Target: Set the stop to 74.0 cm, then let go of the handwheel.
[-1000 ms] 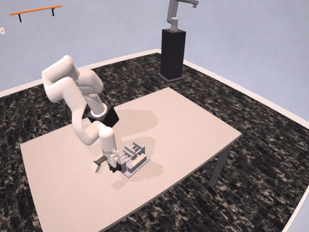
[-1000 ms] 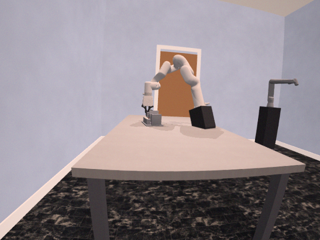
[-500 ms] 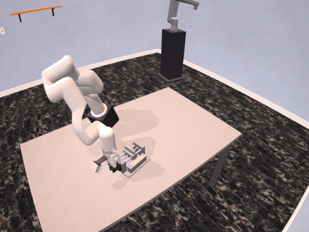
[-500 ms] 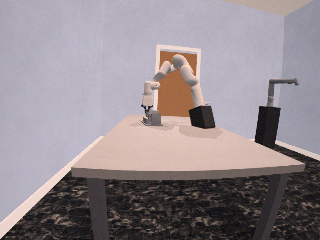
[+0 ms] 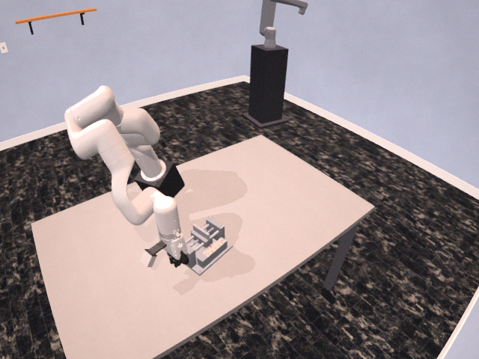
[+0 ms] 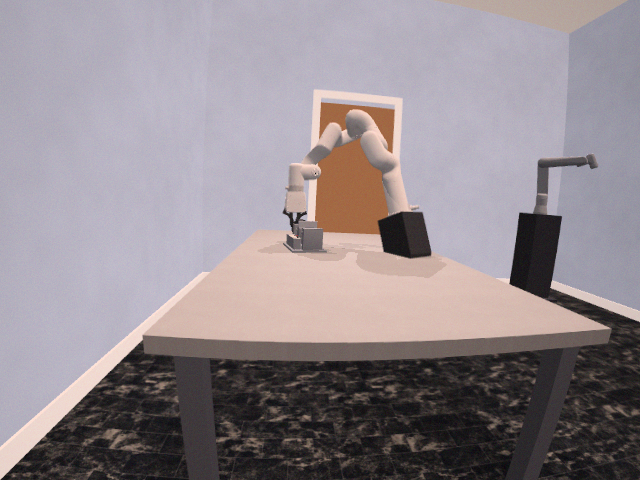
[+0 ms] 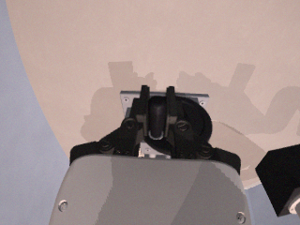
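Right now my hand is 10 mm to the right of the handwheel knob. The rest, counted from my hand: sliding stop block 150 mm to the left, 70 mm behind, 10 mm below; then black handwheel 20 mm to the left, 10 mm below, 10 mm behind.
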